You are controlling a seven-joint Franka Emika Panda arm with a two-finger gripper.
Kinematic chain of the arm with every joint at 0, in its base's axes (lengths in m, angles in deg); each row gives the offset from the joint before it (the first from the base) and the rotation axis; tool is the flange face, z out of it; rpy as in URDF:
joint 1: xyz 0 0 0.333 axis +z
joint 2: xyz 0 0 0 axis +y
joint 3: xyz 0 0 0.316 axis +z
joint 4: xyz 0.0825 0 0 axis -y
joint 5: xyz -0.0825 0 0.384 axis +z
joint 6: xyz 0 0 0 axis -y
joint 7: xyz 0.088 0 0 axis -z
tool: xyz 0 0 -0.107 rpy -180 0 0
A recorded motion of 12 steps. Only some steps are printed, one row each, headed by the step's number.
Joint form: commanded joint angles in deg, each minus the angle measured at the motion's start. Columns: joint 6, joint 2, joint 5, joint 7, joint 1, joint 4, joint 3.
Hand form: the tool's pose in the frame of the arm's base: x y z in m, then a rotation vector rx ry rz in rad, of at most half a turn. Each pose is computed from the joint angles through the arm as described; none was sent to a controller.
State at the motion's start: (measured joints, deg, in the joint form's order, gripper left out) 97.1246 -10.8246 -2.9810 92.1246 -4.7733 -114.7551 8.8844
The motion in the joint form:
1: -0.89 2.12 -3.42 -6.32 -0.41 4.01 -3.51
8: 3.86 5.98 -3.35 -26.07 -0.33 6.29 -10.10
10: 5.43 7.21 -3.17 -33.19 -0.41 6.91 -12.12
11: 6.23 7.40 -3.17 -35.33 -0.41 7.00 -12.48
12: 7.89 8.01 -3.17 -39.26 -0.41 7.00 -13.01
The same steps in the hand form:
1: 0.5035 -0.0067 0.5435 2.2031 -2.0080 0.0152
8: 0.5269 -0.0685 0.5342 2.4637 -1.7579 0.0197
10: 0.5326 -0.0887 0.5300 2.5489 -1.6527 0.0252
11: 0.5344 -0.0923 0.5301 2.5790 -1.6144 0.0385
12: 0.5387 -0.0977 0.5268 2.6323 -1.5375 0.0584

